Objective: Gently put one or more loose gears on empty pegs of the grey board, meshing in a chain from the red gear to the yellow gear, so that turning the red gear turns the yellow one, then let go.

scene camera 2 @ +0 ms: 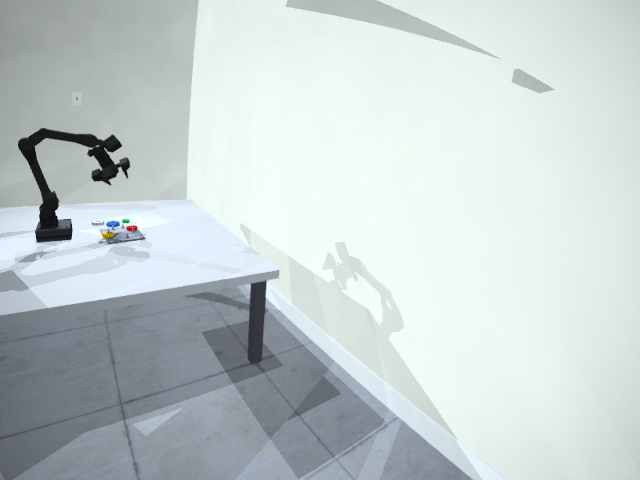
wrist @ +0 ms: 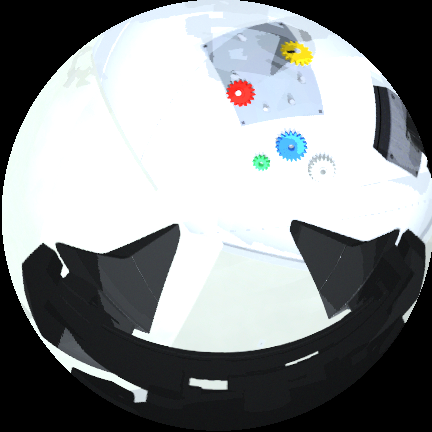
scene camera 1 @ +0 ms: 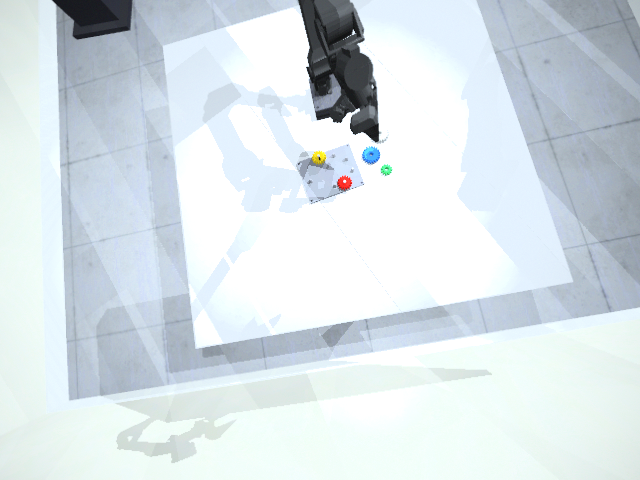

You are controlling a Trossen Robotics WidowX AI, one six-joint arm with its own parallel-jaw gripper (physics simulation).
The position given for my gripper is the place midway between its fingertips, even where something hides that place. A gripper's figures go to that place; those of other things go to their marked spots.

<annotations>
My gripper [scene camera 1: 377,130]: 71 cm from the lens. A grey board [scene camera 1: 324,176] is 89 cm from the lens.
</annotations>
